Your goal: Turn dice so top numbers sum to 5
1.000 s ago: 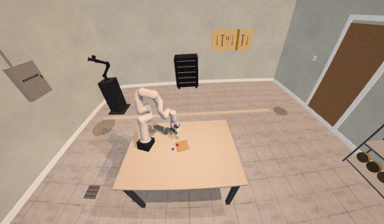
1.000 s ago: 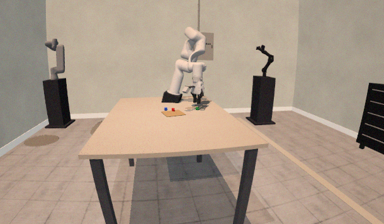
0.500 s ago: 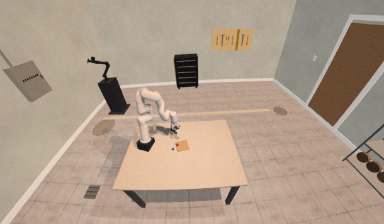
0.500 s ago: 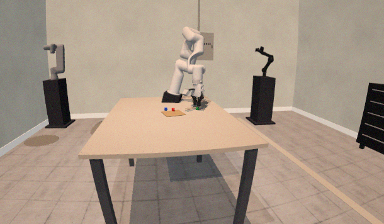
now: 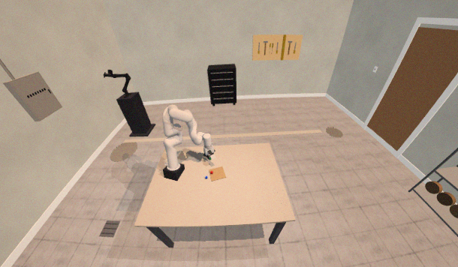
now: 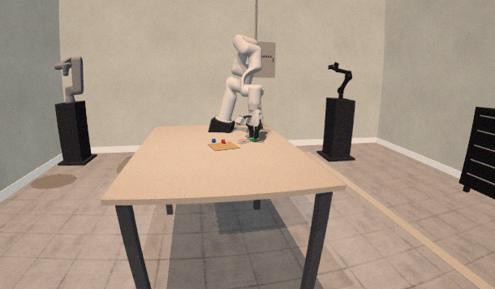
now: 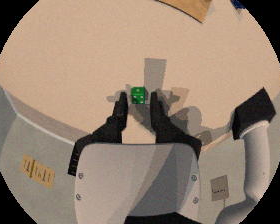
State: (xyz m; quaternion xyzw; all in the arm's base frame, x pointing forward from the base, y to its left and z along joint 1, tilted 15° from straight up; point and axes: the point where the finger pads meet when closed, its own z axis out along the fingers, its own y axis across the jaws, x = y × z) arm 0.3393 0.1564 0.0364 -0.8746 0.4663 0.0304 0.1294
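Now: the green die 1 cm to the left of my hand and 4 cm below it. Round my hand: red die (3 cm ahead, 18 cm to the right, 3 cm below); then blue die (1 cm behind, 24 cm to the right, 4 cm below); then brown mat (9 cm ahead, 19 cm to the right, 4 cm below).
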